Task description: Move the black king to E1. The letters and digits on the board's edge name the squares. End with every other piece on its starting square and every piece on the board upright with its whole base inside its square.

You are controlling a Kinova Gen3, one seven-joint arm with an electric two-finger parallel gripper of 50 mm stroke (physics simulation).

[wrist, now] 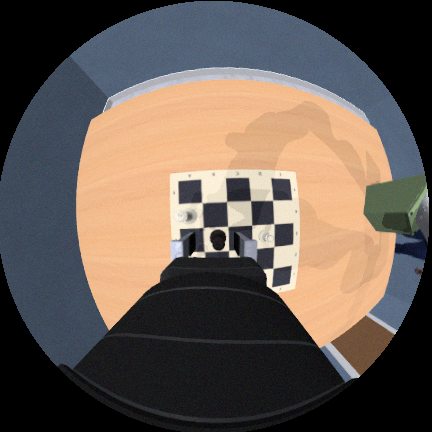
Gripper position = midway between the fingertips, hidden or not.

In view: the gripper [214, 240] and a chessboard [248, 201].
